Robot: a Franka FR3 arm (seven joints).
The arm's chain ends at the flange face. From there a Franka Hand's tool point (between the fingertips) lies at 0.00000 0.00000 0.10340 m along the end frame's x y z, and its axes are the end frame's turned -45 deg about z.
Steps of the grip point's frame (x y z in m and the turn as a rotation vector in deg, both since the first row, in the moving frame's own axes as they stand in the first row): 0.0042 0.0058 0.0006 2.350 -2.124 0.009; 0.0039 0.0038 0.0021 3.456 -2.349 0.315
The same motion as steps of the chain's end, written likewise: 0.0128 0.0014 0.0008 0.160 -3.164 0.009; 0.0128 0.0014 0.0024 0.783 -4.105 0.315
